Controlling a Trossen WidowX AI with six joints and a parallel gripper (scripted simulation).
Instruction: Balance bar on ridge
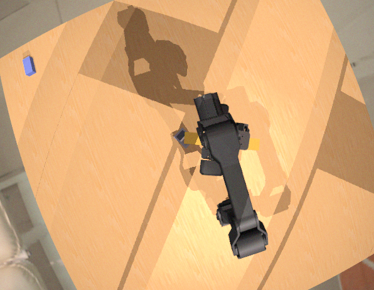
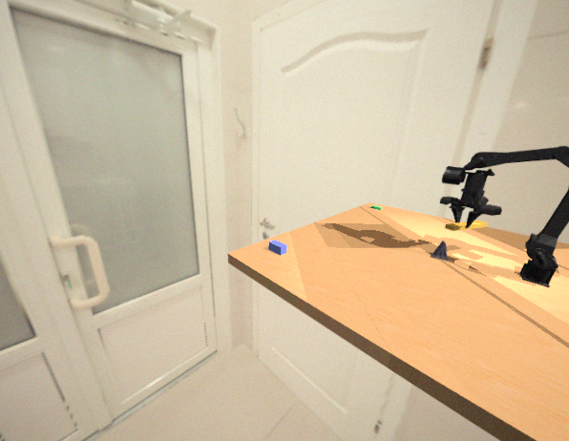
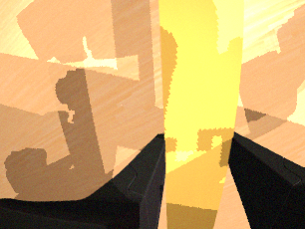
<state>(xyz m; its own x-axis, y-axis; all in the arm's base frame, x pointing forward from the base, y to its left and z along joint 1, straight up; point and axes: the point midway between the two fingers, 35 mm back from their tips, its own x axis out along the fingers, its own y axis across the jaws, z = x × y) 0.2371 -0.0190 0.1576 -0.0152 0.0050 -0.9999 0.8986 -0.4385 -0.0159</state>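
Now: gripper tip 1 cm past the yellow bar and 3 cm to the left of it. Also, from my gripper tip: pale violet ridge block 4 cm ahead, 7 cm to the left, 6 cm below; blue block 50 cm ahead, 52 cm to the left, 11 cm below; small green block 50 cm ahead, 48 cm to the right, 12 cm below.
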